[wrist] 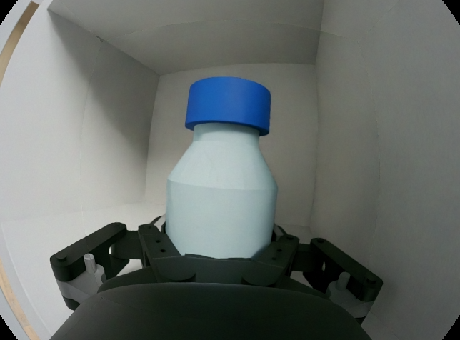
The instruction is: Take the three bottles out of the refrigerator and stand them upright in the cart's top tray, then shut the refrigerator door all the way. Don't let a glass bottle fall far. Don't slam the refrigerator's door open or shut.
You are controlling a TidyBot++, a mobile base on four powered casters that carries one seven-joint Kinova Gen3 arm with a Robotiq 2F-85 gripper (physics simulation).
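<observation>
A pale blue-white bottle [222,195] with a wide blue cap stands upright in the middle of the wrist view, in front of the open white interior of the refrigerator [290,150]. My gripper [218,227] is shut on this bottle, with one finger on each side of its lower body. The bottle's bottom is hidden behind the gripper. The other two bottles, the cart and the refrigerator door cannot be made out in this view.
The compartment's left wall [110,125] and right wall [350,130] stand on either side of the bottle, with the ceiling [225,40] above. A light wood-coloured strip shows outside the opening at the far left edge.
</observation>
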